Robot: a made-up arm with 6 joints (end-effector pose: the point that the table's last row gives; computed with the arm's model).
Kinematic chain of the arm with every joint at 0, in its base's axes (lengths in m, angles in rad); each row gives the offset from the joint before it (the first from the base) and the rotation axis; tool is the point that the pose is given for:
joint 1: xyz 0 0 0.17 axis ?
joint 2: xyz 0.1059 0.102 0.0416 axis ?
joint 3: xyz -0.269 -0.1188 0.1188 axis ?
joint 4: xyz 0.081 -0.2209 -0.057 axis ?
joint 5: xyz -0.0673 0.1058 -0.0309 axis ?
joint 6: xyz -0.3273 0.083 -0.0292 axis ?
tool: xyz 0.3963 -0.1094 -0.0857
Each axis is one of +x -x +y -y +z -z.
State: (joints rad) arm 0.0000 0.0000 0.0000 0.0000 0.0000 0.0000
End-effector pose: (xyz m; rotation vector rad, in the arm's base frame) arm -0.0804 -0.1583 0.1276 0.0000 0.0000 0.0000
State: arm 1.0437 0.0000 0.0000 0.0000 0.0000 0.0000
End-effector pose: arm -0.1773 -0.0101 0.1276 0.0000 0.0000 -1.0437
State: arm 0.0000 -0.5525 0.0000 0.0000 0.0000 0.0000
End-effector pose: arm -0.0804 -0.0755 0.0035 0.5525 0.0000 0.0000
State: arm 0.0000 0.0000 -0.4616 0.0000 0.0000 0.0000
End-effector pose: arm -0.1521 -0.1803 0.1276 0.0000 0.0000 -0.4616
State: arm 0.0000 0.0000 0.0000 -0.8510 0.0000 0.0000
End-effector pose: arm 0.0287 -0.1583 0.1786 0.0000 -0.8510 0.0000
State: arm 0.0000 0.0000 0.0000 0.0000 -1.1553 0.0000
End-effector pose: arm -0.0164 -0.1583 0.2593 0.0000 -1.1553 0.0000
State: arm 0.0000 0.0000 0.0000 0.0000 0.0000 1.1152
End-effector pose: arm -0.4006 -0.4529 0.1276 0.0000 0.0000 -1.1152
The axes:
joint 1: -z
joint 2: -x
joint 3: +z
joint 4: +y
joint 5: +y
joint 6: -z

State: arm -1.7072 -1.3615 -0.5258 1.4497 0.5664 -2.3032
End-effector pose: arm 0.4765 0.2093 0.4336 -1.6726 -1.3298 -0.1628
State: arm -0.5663 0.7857 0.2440 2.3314 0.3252 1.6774
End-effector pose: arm 0.2616 0.3294 0.8217 2.7687 -0.6488 1.1787
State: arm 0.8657 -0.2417 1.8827 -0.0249 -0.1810 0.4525
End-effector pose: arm 0.1662 -0.0161 0.1254 0.2404 -0.3782 0.5628
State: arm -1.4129 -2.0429 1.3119 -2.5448 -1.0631 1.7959
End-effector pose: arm 0.4452 0.2971 0.3298 -0.6101 -0.3591 1.3285
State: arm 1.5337 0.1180 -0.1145 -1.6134 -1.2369 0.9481
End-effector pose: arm -0.4544 -0.1290 0.3313 -1.0301 -2.7479 -0.3488
